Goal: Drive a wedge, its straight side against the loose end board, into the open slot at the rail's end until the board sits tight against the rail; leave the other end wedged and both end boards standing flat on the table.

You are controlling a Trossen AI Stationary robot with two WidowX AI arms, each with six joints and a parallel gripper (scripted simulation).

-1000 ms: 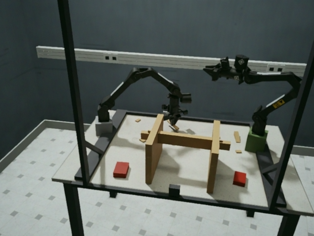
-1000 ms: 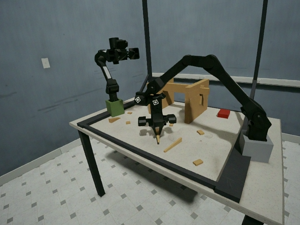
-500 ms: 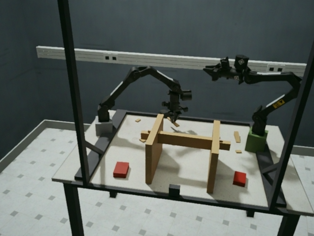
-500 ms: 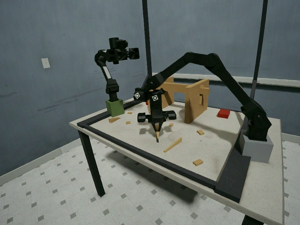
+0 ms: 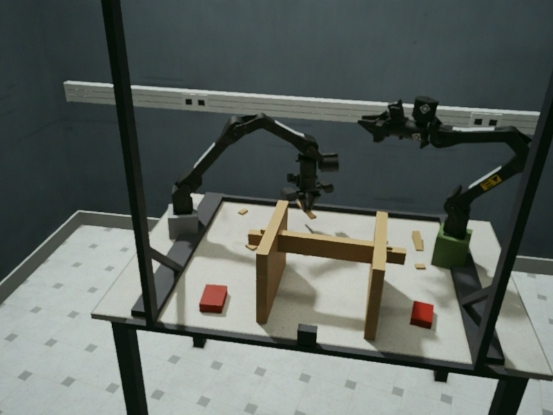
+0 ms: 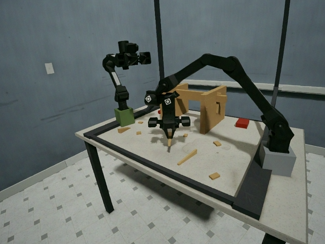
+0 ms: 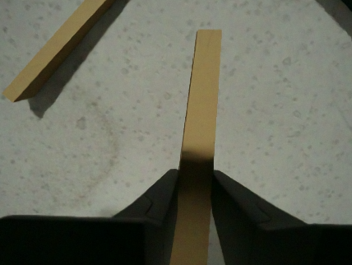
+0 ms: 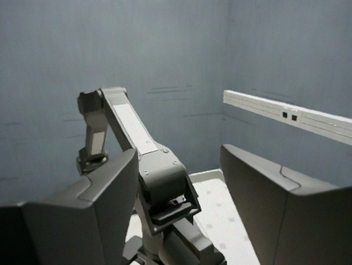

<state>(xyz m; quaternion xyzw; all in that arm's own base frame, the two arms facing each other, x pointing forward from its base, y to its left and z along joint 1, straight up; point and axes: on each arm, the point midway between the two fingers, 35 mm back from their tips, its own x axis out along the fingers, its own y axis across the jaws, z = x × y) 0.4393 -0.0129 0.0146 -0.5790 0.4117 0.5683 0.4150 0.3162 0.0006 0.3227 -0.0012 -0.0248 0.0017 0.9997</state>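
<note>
The wooden rail is 360 mm behind my right hand, 90 mm to the left of it and 250 mm below it.
</note>
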